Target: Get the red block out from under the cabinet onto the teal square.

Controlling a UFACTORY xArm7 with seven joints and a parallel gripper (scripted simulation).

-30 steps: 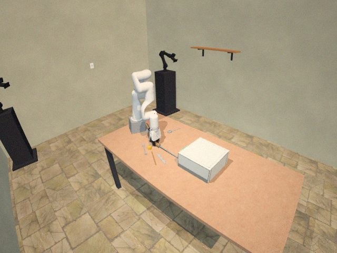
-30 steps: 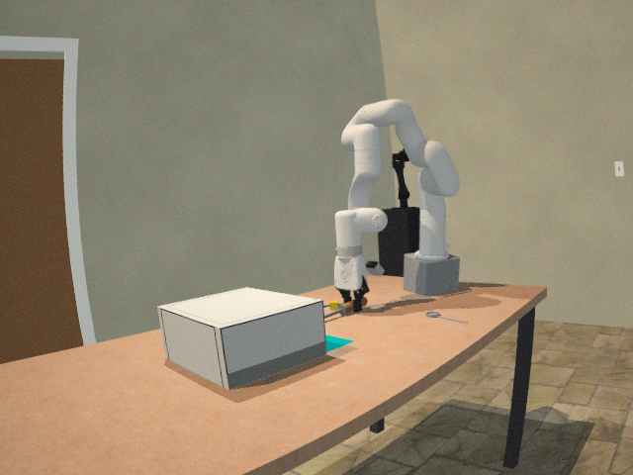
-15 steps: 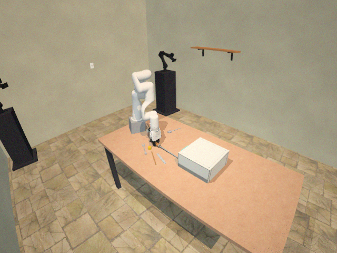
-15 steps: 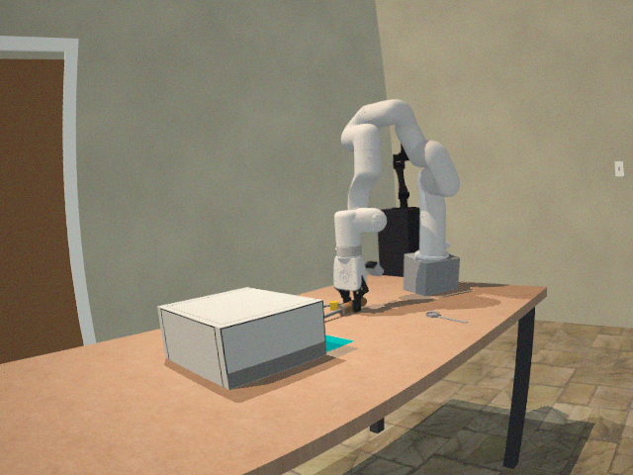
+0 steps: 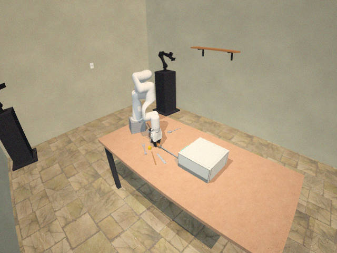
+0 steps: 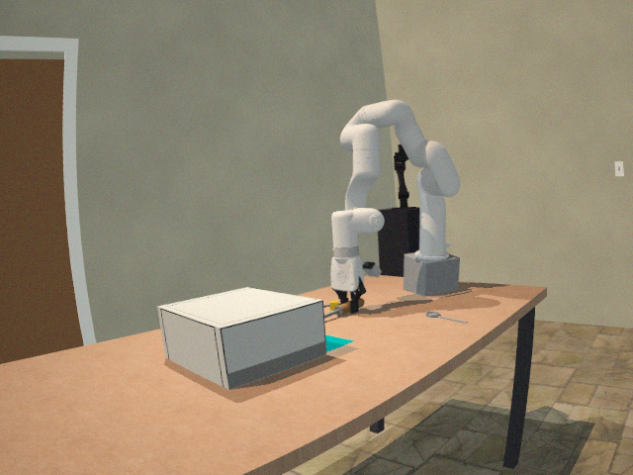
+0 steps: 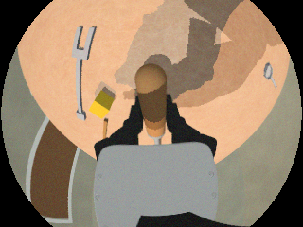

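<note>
The yellow cube lies 8 cm to the right of my hand, 1 cm below it and 1 cm behind it. Round my hand: thin wooden stick: 13 cm to the right, 12 cm ahead, 2 cm below; wrench: 11 cm to the right, 4 cm behind, 2 cm below; long tool: 13 cm ahead, 5 cm to the left, 1 cm below.
</note>
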